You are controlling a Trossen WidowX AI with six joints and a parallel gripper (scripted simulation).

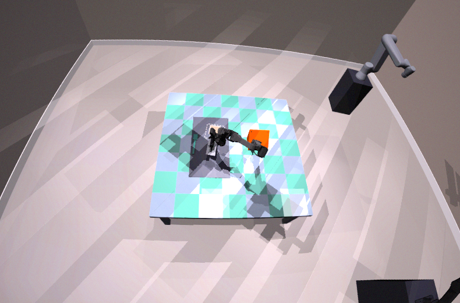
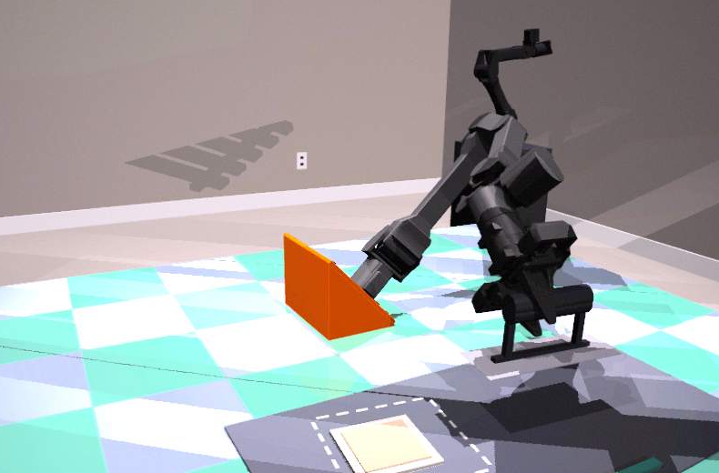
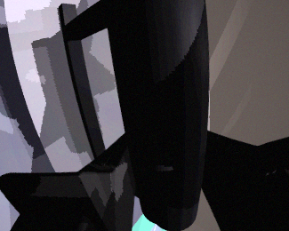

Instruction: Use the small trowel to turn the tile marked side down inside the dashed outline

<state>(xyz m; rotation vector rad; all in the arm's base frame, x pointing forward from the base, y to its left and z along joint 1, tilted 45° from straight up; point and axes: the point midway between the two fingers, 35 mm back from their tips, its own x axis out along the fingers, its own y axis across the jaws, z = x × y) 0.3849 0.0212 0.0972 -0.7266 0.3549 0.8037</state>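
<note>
The grey mat is 150 mm below my gripper tip and 40 mm to the right of it. Round my gripper tip: tile 200 mm to the right, 130 mm below, 20 mm behind; cyan trowel 140 mm ahead, 130 mm below, 40 mm to the right.
</note>
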